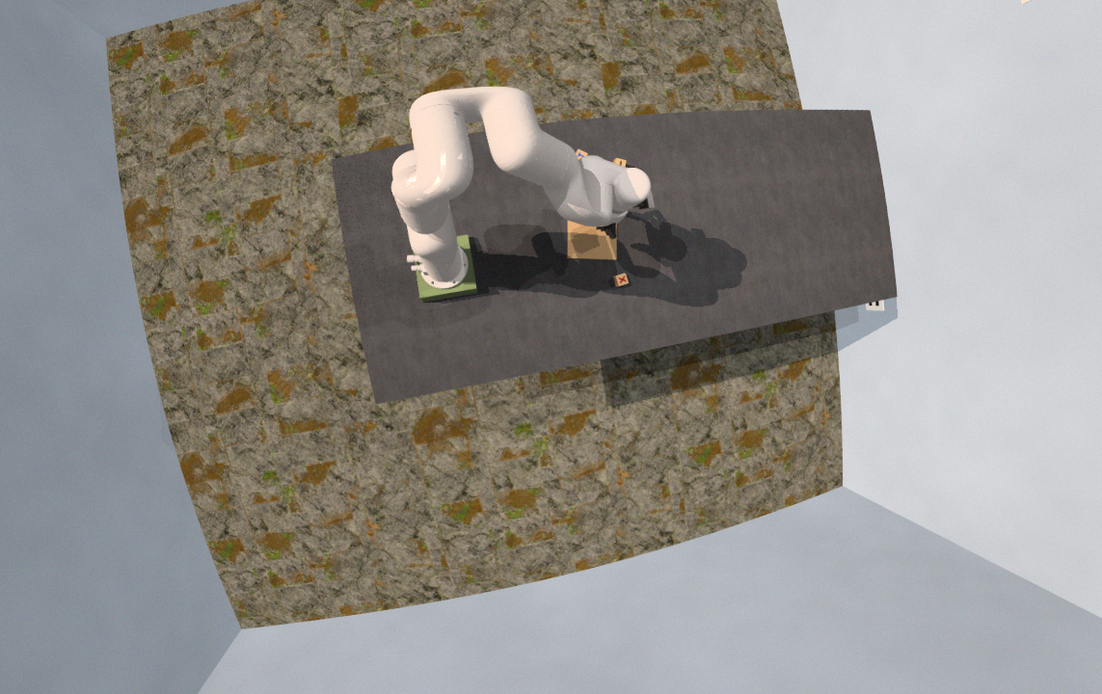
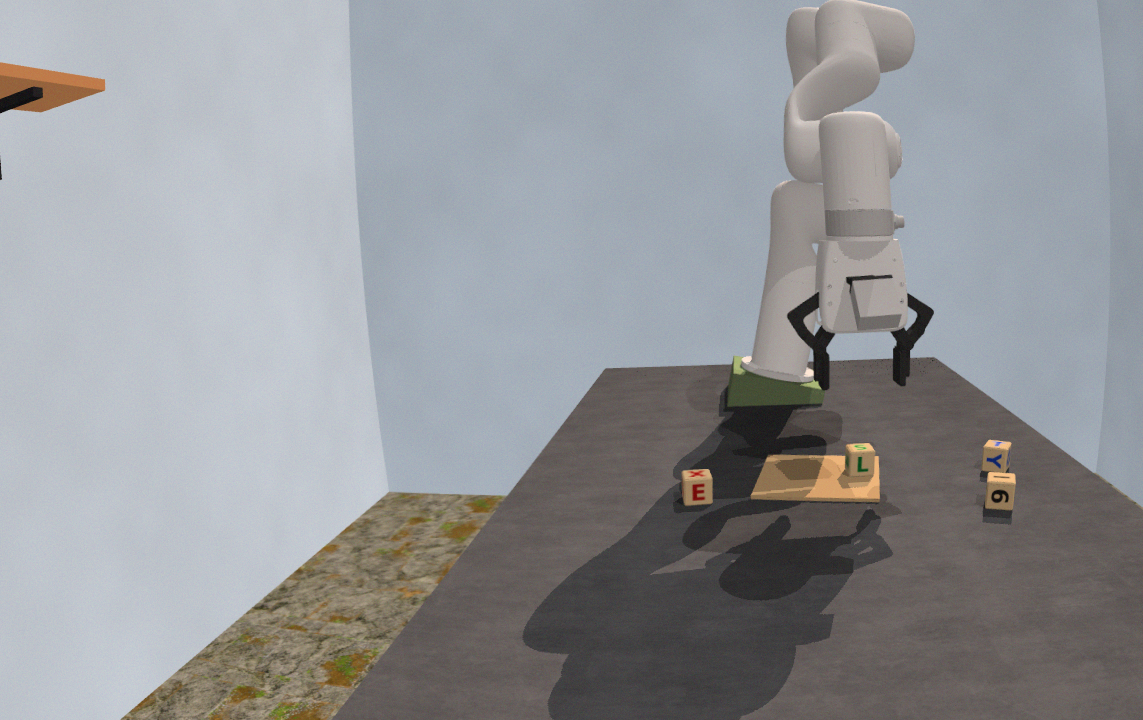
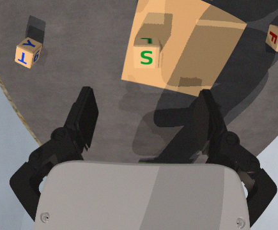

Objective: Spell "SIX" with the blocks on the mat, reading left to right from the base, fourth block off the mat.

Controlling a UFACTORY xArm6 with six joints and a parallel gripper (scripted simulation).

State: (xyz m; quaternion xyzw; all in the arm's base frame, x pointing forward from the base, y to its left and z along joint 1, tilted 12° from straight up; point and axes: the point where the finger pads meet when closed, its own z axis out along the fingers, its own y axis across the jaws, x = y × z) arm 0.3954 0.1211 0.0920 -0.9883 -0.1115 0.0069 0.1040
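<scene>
My gripper is now 15 cm to the right of the I block, 10 cm above it and 9 cm short of it. Also, from my hand: tan mat: 11 cm below, 5 cm to the right, 1 cm ahead; S block: 10 cm below; blue-lettered block: 17 cm to the left, 10 cm below, 2 cm behind.
</scene>
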